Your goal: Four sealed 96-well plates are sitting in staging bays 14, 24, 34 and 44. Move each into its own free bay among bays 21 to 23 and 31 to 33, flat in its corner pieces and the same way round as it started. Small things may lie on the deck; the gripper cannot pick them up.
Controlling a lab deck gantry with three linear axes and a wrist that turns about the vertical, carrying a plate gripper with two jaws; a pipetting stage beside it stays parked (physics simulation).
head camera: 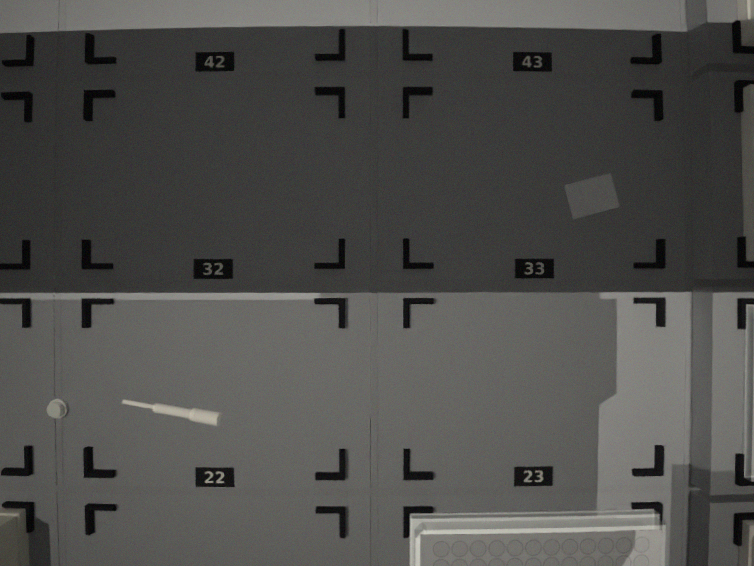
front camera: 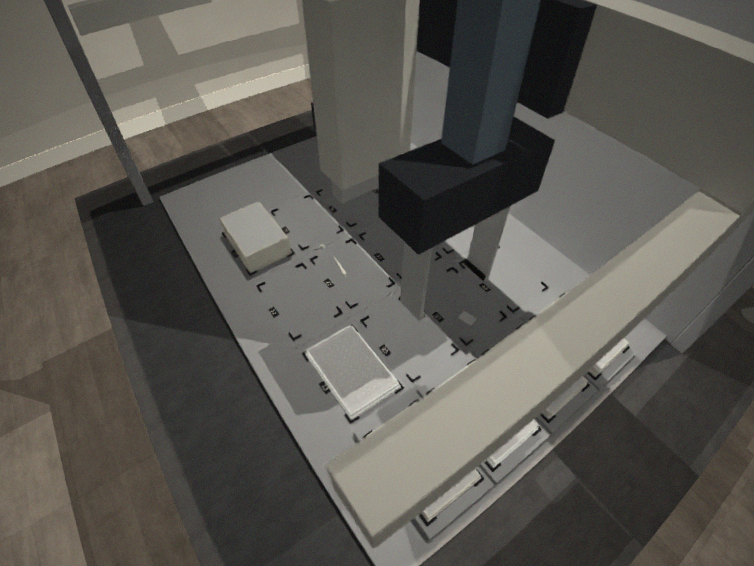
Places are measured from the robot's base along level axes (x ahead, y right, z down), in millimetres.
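Pixels of known places: gripper, fingertip midpoint: [front camera: 445, 289]; robot's base at its link origin: [front camera: 224, 233].
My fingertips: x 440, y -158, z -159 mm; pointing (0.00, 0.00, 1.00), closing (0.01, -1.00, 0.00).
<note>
For each thing: its top centre in the pictures, then the offset to it from my fingertips. "spot": a spot on its surface instead.
- bay 14 plate at its top centre: [front camera: 423, 455] dx +116, dy +115, dz +130 mm
- bay 24 plate at its top centre: [front camera: 485, 407] dx +116, dy +8, dz +130 mm
- bay 34 plate at its top centre: [front camera: 537, 365] dx +116, dy -99, dz +130 mm
- bay 44 plate at its top centre: [front camera: 582, 329] dx +116, dy -206, dz +130 mm
- clear-lidded plate at its top centre: [front camera: 351, 366] dx -48, dy +115, dz +145 mm
- beige box at its top centre: [front camera: 252, 227] dx -376, dy +115, dz +117 mm
- pipette tip at a spot on its surface: [head camera: 173, 411] [front camera: 340, 265] spot: dx -231, dy +19, dz +153 mm
- round cap at its top centre: [head camera: 53, 410] [front camera: 322, 245] dx -294, dy +19, dz +155 mm
- small square at a spot on its surface: [head camera: 591, 196] [front camera: 467, 317] spot: dx -18, dy -90, dz +158 mm
Four sealed plates stand in the staging bays. The bay 14 plate [front camera: 451, 496] [head camera: 749, 545], bay 24 plate [front camera: 514, 445] [head camera: 749, 389], bay 34 plate [front camera: 567, 398] [head camera: 749, 164] and bay 44 plate [front camera: 612, 356] [head camera: 746, 13] show partly, at the right edge of the head view and below the beam in the front view. My gripper [front camera: 453, 293] is open, its two jaws wide apart with no plate between them, hanging over the middle of the deck. It does not show in the head view. Bays 22, 23, 32 and 33 hold no plate.
A clear-lidded plate [front camera: 352, 370] [head camera: 535, 548] sits in bay 13, a beige box [front camera: 255, 234] [head camera: 12, 542] in bay 11. A pipette tip [front camera: 339, 266] [head camera: 173, 411] lies in bay 22, a round cap [front camera: 322, 246] [head camera: 56, 408] left of it, a small square [front camera: 467, 318] [head camera: 591, 196] in bay 33.
</note>
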